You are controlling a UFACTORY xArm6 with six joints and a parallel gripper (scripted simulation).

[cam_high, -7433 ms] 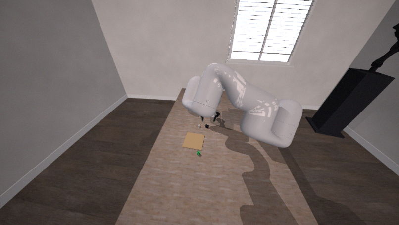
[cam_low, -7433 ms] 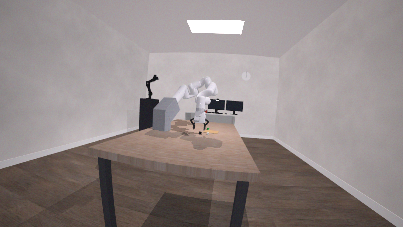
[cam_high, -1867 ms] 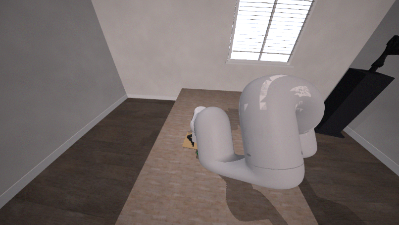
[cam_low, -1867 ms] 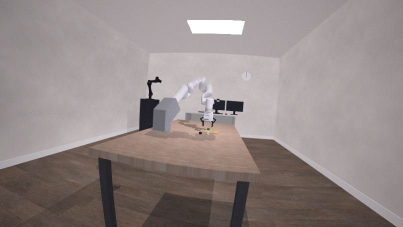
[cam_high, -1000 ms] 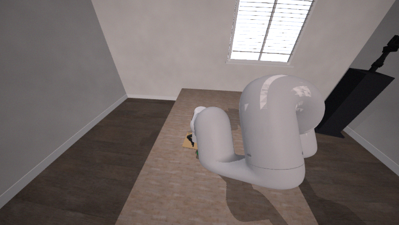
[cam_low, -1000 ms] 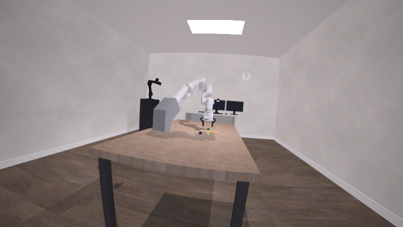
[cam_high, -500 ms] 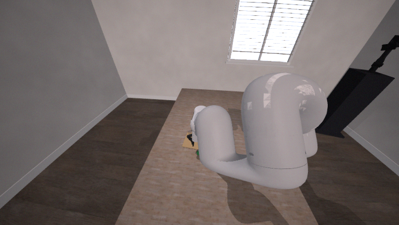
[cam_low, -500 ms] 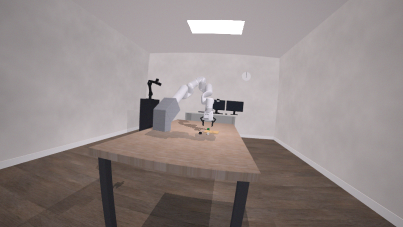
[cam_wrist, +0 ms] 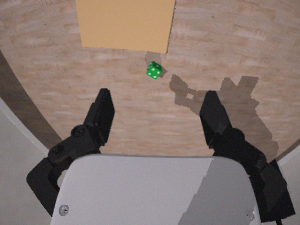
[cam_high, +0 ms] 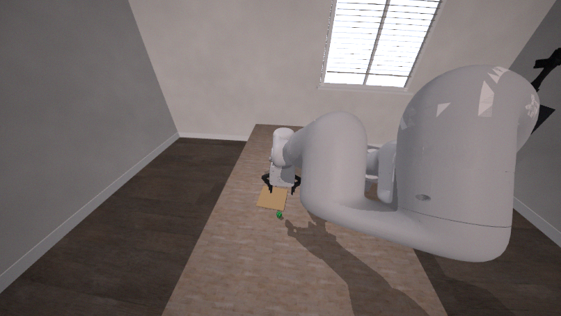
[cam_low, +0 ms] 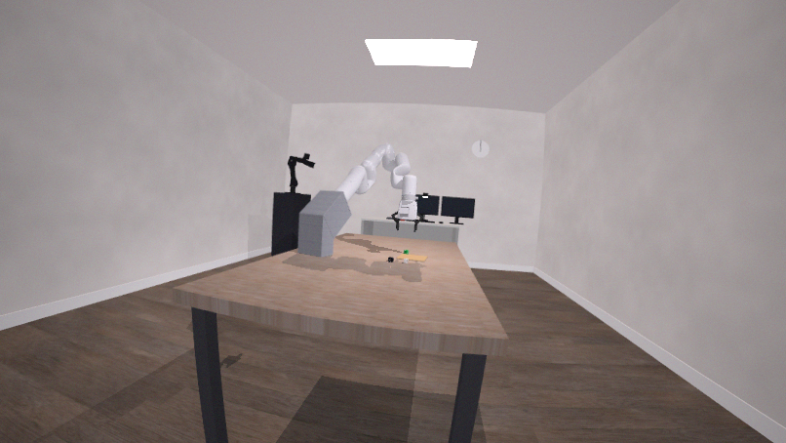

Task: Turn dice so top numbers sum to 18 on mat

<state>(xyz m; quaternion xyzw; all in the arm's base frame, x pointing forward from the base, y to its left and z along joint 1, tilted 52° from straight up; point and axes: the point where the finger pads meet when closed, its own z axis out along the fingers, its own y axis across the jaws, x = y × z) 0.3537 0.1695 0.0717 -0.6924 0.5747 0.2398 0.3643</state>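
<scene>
My hand is 40 mm to the right of the green die and 130 mm above it. From my hand the other things lie so: black die 10 mm ahead, 220 mm to the right, 130 mm below; mat 60 mm ahead, 60 mm to the right, 140 mm below; white die 80 mm ahead, 200 mm to the right, 130 mm below.
</scene>
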